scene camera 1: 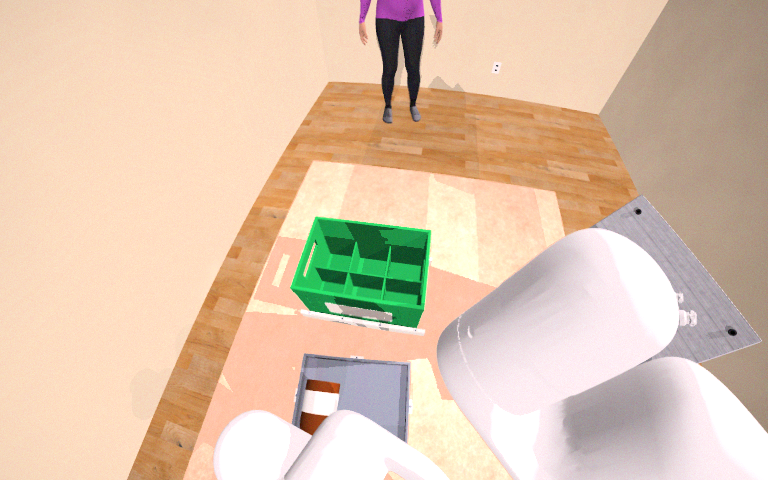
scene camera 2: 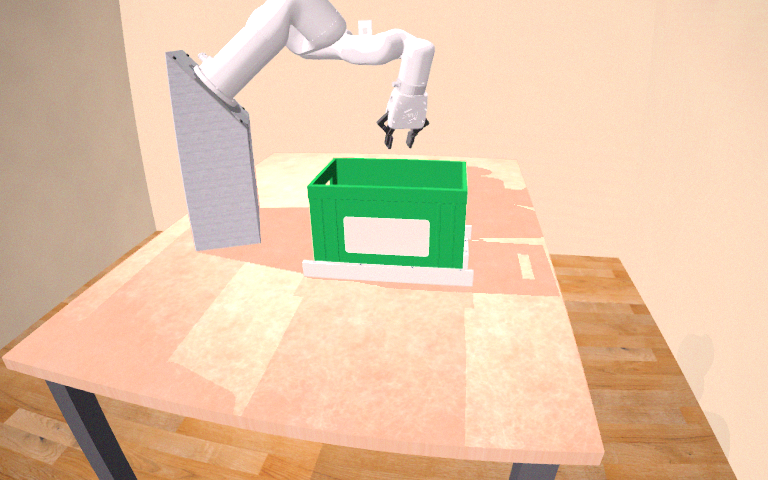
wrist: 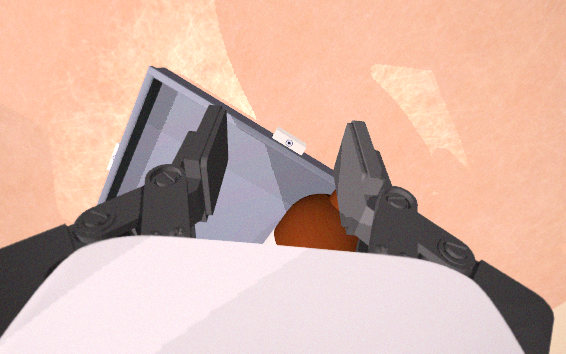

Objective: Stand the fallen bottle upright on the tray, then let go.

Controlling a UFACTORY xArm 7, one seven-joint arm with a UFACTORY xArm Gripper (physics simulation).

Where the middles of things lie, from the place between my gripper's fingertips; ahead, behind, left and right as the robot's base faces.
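There is the brown bottle (scene camera 1: 320,400), and it sits 5 cm to the right of my hand, 11 cm ahead of it and 8 cm below it.
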